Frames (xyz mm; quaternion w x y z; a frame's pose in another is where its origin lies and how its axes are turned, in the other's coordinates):
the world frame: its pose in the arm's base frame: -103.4 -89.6 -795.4 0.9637 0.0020 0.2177 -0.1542
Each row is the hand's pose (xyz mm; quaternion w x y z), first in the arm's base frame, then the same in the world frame.
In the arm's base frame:
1: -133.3 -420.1 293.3 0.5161 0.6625 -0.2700 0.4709
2: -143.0 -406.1 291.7 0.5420 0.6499 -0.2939 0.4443
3: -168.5 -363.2 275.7 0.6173 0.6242 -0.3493 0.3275
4: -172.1 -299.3 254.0 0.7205 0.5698 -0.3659 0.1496
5: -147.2 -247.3 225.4 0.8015 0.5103 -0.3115 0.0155
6: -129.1 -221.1 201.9 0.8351 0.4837 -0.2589 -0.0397
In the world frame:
1: -385.2 -392.6 996.4 0.3673 0.5766 -0.2695 0.6782
2: -397.0 -382.1 989.9 0.3912 0.5739 -0.3002 0.6539
3: -424.9 -347.8 961.7 0.4696 0.5829 -0.3741 0.5474
4: -437.8 -286.6 936.0 0.5928 0.5715 -0.4213 0.3801
5: -419.8 -227.9 916.9 0.7032 0.5348 -0.3960 0.2502
6: -402.2 -196.0 901.3 0.7556 0.5131 -0.3568 0.1963

